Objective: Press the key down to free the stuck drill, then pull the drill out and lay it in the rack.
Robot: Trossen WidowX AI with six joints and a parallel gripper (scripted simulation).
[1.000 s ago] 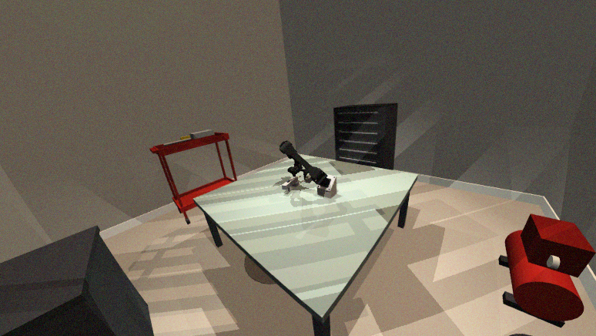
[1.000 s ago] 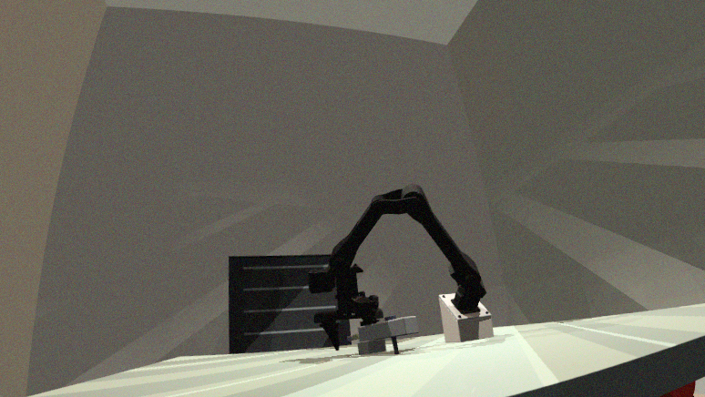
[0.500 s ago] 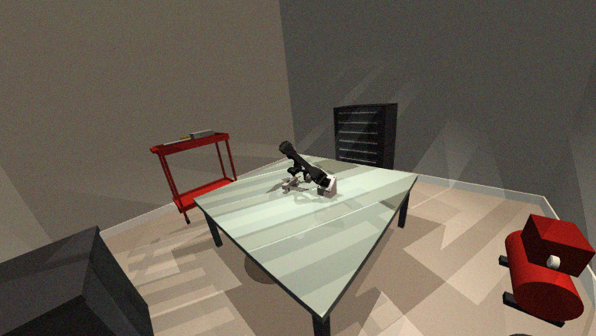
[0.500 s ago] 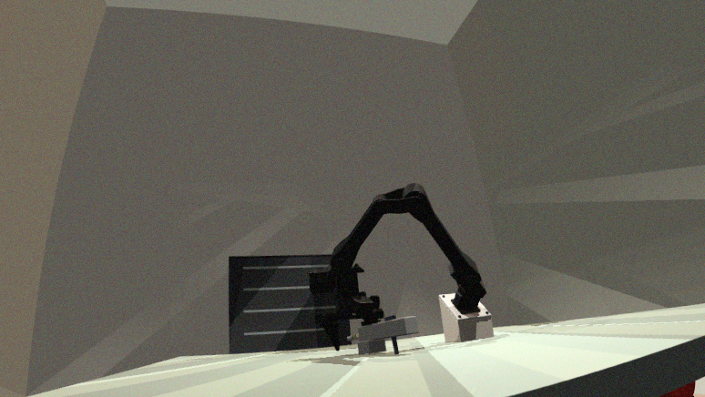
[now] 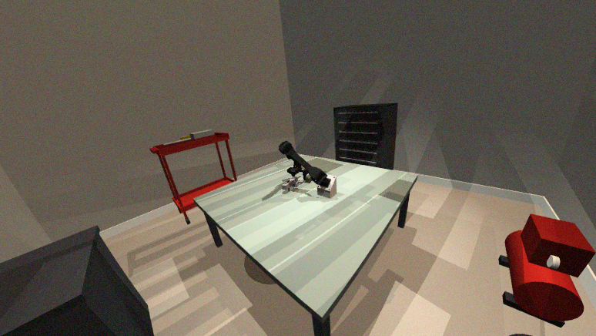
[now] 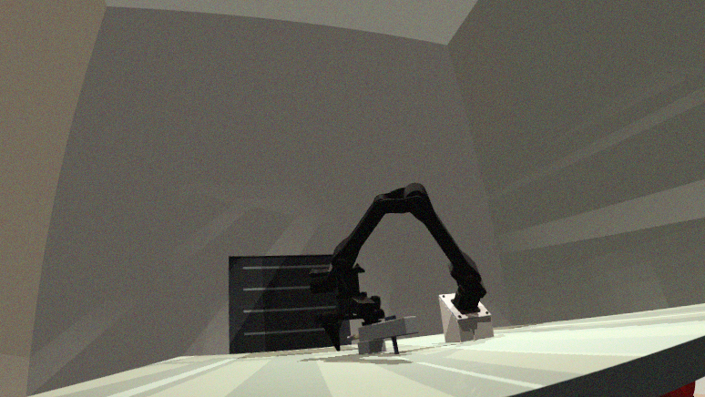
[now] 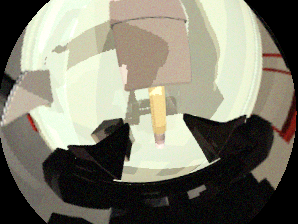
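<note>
My gripper tip is now 10 mm past the drill, 40 mm to the right of it and 30 mm below it. Round my gripper tip: blue key: 40 mm behind, 160 mm to the left, 40 mm above; rack: 70 mm behind, 40 mm to the right, 10 mm above; grey fixture block: 40 mm behind, 140 mm to the left, 30 mm above.
</note>
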